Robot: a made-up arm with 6 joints. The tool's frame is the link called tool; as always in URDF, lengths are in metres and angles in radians. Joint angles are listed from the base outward. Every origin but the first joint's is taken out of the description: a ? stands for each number. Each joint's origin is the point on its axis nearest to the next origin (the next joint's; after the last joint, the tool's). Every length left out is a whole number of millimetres.
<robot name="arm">
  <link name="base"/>
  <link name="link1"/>
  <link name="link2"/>
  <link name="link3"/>
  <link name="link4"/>
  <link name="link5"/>
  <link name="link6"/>
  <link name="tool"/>
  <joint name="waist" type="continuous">
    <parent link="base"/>
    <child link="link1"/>
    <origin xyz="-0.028 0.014 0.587" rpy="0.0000 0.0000 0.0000"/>
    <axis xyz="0 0 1"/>
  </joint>
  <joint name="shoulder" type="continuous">
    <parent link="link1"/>
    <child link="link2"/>
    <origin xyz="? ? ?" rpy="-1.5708 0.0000 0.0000"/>
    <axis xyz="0 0 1"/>
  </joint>
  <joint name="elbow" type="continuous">
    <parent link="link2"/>
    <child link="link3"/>
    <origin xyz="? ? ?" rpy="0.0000 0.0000 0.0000"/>
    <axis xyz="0 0 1"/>
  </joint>
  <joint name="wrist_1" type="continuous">
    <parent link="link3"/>
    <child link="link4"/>
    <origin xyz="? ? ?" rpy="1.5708 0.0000 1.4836"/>
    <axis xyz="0 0 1"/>
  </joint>
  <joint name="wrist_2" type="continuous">
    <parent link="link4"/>
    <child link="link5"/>
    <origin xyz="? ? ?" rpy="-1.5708 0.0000 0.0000"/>
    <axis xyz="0 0 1"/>
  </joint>
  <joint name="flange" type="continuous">
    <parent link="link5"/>
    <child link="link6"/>
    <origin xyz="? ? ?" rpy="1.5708 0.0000 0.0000"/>
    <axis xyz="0 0 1"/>
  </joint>
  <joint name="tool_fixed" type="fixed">
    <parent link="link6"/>
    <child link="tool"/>
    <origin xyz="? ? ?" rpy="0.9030 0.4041 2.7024"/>
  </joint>
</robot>
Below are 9 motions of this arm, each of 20 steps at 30 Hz.
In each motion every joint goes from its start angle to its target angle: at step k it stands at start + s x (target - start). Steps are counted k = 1, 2, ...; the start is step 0. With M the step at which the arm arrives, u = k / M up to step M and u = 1 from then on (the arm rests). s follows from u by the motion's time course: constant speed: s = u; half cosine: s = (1 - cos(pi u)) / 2; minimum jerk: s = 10 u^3 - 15 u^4 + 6 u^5.
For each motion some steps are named. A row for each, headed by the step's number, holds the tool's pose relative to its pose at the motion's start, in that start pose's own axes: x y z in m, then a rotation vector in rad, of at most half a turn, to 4 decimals.
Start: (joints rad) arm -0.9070 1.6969 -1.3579 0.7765 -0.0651 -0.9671
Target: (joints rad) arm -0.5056 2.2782 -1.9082 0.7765 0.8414 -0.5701
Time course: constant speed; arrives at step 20
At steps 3, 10, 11, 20:
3: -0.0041 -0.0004 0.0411 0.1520 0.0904 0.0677
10: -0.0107 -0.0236 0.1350 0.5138 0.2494 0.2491
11: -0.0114 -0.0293 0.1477 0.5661 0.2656 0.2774
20: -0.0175 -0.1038 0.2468 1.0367 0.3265 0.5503

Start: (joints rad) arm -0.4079 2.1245 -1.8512 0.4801 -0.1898 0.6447
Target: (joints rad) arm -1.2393 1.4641 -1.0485 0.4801 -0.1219 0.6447
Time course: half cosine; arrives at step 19
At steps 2, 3, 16, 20:
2: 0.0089 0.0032 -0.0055 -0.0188 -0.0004 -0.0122
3: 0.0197 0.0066 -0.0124 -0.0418 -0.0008 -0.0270
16: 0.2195 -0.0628 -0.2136 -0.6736 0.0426 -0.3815
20: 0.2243 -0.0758 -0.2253 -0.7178 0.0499 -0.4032

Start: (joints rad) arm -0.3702 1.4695 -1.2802 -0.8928 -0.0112 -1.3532
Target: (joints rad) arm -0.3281 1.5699 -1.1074 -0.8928 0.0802 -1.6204
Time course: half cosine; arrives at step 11
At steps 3, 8, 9, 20:
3: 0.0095 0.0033 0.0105 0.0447 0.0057 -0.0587
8: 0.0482 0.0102 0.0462 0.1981 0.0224 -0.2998
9: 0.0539 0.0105 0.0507 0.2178 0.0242 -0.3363
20: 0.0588 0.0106 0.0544 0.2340 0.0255 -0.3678

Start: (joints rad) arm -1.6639 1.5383 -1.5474 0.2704 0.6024 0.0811
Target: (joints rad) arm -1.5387 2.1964 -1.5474 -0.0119 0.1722 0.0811
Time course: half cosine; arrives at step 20
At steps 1, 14, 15, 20:
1: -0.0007 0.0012 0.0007 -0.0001 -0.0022 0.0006
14: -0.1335 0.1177 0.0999 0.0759 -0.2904 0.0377
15: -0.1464 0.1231 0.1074 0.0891 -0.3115 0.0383
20: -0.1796 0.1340 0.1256 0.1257 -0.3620 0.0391

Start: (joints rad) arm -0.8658 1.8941 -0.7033 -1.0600 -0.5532 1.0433
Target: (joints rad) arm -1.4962 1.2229 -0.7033 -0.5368 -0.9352 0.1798
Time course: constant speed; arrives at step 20
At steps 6, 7, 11, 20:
6: 0.0613 -0.0302 -0.0541 -0.1905 0.0096 -0.3637
7: 0.0707 -0.0376 -0.0625 -0.2281 0.0011 -0.4247
11: 0.1052 -0.0737 -0.0920 -0.3938 -0.0619 -0.6652
20: 0.1623 -0.1810 -0.1215 -0.8427 -0.3676 -1.1491

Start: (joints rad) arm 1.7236 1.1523 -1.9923 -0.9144 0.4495 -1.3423
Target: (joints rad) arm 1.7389 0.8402 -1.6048 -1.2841 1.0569 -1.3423
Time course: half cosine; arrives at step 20
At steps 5, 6, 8, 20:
5: 0.0015 -0.0193 0.0030 0.1079 -0.0047 -0.0086
6: 0.0020 -0.0275 0.0041 0.1518 -0.0071 -0.0109
8: 0.0034 -0.0475 0.0062 0.2540 -0.0138 -0.0136
20: 0.0107 -0.1509 0.0070 0.7247 -0.0631 0.0267

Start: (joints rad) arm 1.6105 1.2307 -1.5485 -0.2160 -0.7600 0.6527
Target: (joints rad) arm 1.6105 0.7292 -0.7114 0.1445 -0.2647 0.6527
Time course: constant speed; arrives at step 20
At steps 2, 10, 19, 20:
2: 0.0045 -0.0089 -0.0095 -0.0456 -0.0361 0.0690
10: 0.0247 -0.0597 -0.0535 -0.2240 -0.1787 0.3496
19: 0.0528 -0.1432 -0.1102 -0.4189 -0.3324 0.6726
20: 0.0563 -0.1539 -0.1168 -0.4404 -0.3488 0.7088

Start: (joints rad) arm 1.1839 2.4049 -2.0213 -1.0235 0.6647 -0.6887
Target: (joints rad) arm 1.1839 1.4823 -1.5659 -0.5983 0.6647 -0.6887
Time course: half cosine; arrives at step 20
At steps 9, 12, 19, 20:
9: -0.0262 -0.1044 -0.0957 -0.1970 0.1605 0.0793
12: -0.0317 -0.1720 -0.1323 -0.3110 0.2486 0.1088
19: -0.0280 -0.2759 -0.1627 -0.4825 0.3748 0.1330
20: -0.0278 -0.2778 -0.1630 -0.4857 0.3770 0.1332

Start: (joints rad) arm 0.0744 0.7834 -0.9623 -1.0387 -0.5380 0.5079
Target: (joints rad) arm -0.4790 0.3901 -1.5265 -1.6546 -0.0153 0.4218
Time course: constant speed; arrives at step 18
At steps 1, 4, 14, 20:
1: 0.0073 0.0023 -0.0044 -0.0018 -0.0788 -0.0286
4: 0.0319 0.0079 -0.0163 -0.0123 -0.3242 -0.1093
14: 0.1452 0.0110 -0.0251 -0.1201 -1.2058 -0.3420
20: 0.2009 0.0028 -0.0063 -0.2052 -1.5678 -0.4340

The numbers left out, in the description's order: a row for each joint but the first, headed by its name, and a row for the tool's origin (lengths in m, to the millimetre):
shoulder: -0.022 0.016 0.000
elbow: -0.315 -0.032 0.000
wrist_1: 0.144 -0.023 0.000
wrist_2: -0.011 -0.001 0.000
flange: 0.016 -0.110 0.000
tool: -0.026 -0.008 0.000

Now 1 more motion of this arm.
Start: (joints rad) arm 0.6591 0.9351 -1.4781 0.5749 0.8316 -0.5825
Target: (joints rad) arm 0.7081 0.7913 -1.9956 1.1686 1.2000 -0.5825
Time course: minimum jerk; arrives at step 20
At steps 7, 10, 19, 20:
7: 0.0369 -0.0182 -0.0014 0.0526 0.1363 -0.1066
10: 0.0773 -0.0469 -0.0039 0.1418 0.2725 -0.2436
19: 0.1414 -0.1248 -0.0122 0.3833 0.4584 -0.5431
20: 0.1416 -0.1250 -0.0123 0.3840 0.4587 -0.5438

